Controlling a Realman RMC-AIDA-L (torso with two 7-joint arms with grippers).
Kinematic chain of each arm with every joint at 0, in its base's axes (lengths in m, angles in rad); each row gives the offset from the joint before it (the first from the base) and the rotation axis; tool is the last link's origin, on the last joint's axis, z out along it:
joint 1: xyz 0 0 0.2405 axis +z
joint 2: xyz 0 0 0 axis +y
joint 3: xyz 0 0 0.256 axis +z
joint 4: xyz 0 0 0 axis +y
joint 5: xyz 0 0 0.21 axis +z
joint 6: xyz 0 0 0 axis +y
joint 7: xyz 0 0 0.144 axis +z
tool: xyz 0 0 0
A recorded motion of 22 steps. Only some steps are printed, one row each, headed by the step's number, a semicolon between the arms.
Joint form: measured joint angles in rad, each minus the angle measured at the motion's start. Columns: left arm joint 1, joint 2, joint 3, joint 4, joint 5, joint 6, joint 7; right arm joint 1, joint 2, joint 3, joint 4, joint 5, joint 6, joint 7.
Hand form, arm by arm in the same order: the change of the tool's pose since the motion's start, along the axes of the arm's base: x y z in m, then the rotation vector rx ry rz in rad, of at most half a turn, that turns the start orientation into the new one. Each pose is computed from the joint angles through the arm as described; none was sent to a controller.
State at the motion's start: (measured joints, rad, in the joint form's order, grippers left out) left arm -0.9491 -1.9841 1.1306 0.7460 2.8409 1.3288 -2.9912; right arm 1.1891 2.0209 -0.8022 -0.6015 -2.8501 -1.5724 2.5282
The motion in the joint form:
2: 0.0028 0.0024 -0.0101 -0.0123 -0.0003 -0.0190 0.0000; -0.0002 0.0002 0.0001 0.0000 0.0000 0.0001 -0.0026
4: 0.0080 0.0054 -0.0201 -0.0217 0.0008 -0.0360 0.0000; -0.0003 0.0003 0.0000 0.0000 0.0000 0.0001 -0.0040
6: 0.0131 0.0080 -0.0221 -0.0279 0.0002 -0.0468 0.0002; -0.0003 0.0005 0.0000 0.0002 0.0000 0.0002 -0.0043
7: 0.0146 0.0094 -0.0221 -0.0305 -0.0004 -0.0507 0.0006; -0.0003 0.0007 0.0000 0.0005 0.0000 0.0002 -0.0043
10: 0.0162 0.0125 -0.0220 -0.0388 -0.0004 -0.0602 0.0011; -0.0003 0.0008 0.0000 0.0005 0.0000 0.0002 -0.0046
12: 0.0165 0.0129 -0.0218 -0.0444 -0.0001 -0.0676 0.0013; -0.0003 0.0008 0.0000 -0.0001 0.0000 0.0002 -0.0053
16: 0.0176 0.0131 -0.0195 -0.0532 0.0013 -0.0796 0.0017; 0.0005 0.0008 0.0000 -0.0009 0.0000 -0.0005 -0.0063
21: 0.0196 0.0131 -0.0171 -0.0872 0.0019 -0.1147 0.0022; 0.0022 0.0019 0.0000 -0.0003 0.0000 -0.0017 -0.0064
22: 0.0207 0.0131 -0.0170 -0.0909 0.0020 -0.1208 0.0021; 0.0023 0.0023 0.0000 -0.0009 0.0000 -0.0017 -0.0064
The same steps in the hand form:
2: -0.0037 0.0012 0.0007 0.0153 -0.0067 0.0052; 0.0001 -0.0001 -0.0001 -0.0011 0.0001 0.0022
4: -0.0081 0.0020 0.0021 0.0311 -0.0115 0.0115; 0.0001 -0.0001 -0.0001 -0.0018 0.0001 0.0034
6: -0.0116 0.0020 0.0029 0.0392 -0.0120 0.0157; 0.0001 -0.0002 -0.0003 -0.0022 0.0001 0.0036
7: -0.0128 0.0021 0.0032 0.0417 -0.0117 0.0166; 0.0001 -0.0002 -0.0004 -0.0026 0.0002 0.0034
10: -0.0154 0.0024 0.0039 0.0466 -0.0095 0.0187; 0.0001 -0.0003 -0.0004 -0.0028 0.0002 0.0037
12: -0.0166 0.0027 0.0035 0.0493 -0.0088 0.0187; 0.0000 -0.0002 -0.0003 -0.0026 0.0003 0.0047
16: -0.0187 0.0028 0.0027 0.0524 -0.0054 0.0183; -0.0004 -0.0001 -0.0002 -0.0030 0.0003 0.0067
21: -0.0258 0.0022 -0.0010 0.0591 -0.0021 0.0250; -0.0011 -0.0003 -0.0008 -0.0057 0.0006 0.0076
22: -0.0269 0.0022 -0.0013 0.0618 -0.0018 0.0254; -0.0013 -0.0003 -0.0009 -0.0056 0.0008 0.0081

